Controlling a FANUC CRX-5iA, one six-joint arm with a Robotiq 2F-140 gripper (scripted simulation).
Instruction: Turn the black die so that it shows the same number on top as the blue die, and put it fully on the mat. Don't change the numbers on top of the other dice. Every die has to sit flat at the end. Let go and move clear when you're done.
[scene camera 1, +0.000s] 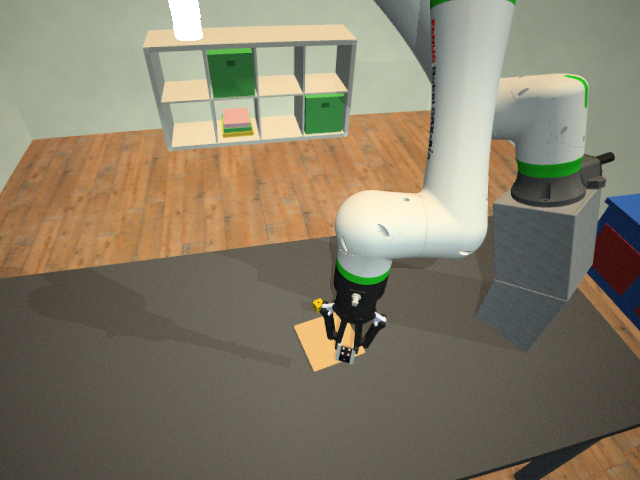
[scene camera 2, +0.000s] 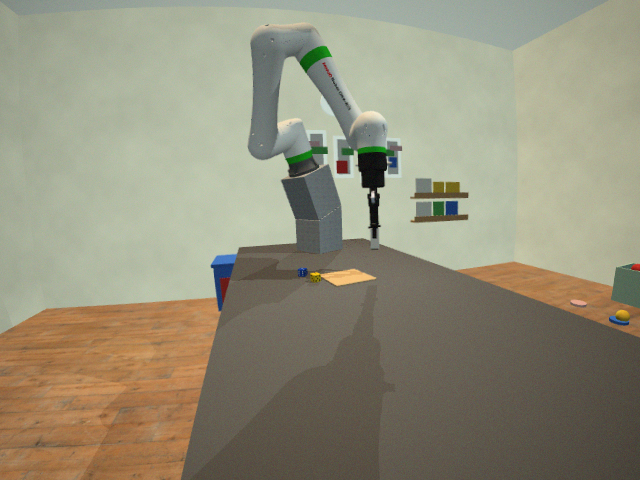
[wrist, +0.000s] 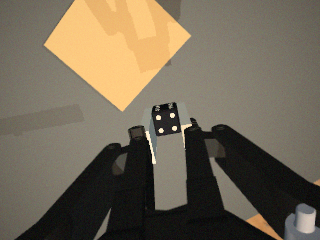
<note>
I see my gripper (scene camera 1: 344, 357), a black die (wrist: 165, 117) and a tan mat (scene camera 1: 321, 352).
My gripper is seen too in scene camera 2 (scene camera 2: 375, 247) and in the wrist view (wrist: 166, 117).
</note>
